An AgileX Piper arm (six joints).
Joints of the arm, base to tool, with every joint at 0 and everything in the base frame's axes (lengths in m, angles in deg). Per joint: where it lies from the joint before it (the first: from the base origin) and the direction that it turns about. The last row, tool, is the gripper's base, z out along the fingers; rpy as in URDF.
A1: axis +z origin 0 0 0.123
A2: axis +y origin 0 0 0
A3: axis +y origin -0.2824 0 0.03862
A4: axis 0.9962 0 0.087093 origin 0.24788 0 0.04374
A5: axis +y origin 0 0 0
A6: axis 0.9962 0 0.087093 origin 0.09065 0 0.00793
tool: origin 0 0 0 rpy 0 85.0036 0
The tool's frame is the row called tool.
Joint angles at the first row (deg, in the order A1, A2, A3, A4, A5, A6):
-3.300 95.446 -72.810 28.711 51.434 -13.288
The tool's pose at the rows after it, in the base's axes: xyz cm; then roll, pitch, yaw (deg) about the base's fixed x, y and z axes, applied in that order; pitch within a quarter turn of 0, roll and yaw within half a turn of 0:
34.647 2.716 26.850 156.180 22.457 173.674
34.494 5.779 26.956 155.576 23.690 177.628
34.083 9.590 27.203 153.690 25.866 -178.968
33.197 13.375 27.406 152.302 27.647 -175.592
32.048 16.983 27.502 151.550 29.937 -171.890
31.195 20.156 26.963 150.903 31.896 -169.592
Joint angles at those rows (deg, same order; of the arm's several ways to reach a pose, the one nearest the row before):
-1.080 95.446 -72.810 28.249 51.464 -13.288
3.980 95.446 -72.810 28.920 50.004 -13.289
10.179 95.445 -72.809 30.778 47.194 -13.157
16.580 95.446 -72.810 31.673 44.455 -12.182
22.904 95.644 -72.809 31.988 41.146 -11.534
28.368 96.962 -72.811 32.252 36.876 -10.741

